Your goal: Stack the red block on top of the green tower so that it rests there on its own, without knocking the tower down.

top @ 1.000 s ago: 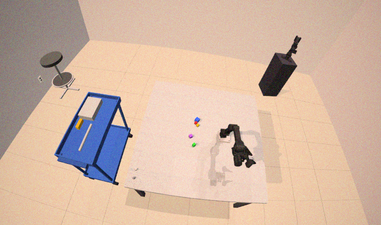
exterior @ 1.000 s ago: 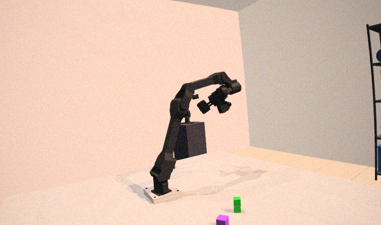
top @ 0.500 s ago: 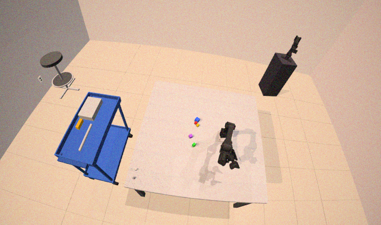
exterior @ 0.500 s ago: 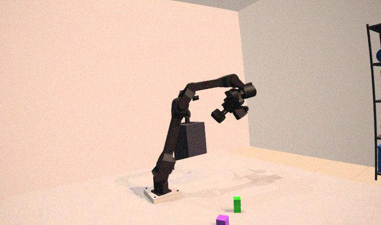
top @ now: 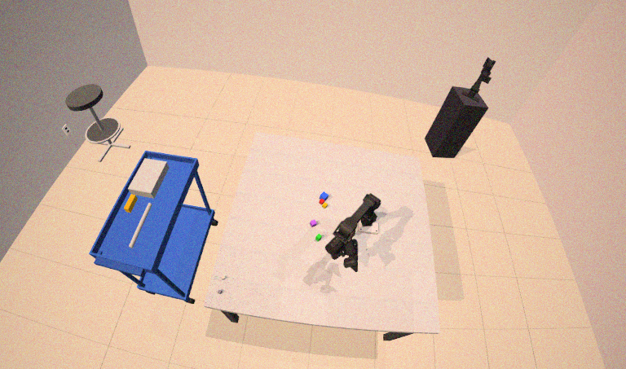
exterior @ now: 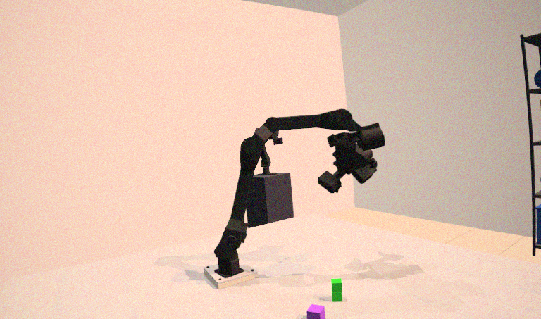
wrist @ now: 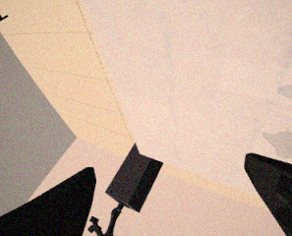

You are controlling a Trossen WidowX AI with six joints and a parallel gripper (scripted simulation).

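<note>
Now: gripper tip 10 cm short of the red block, 51 cm to the left of it and 22 cm above it. Also, from my gripper tip: yellow cube (8 cm ahead, 49 cm to the right, 22 cm below); then blue cube (8 cm ahead, 55 cm to the right, 22 cm below); then purple cube (16 cm ahead, 36 cm to the right, 22 cm below).
</note>
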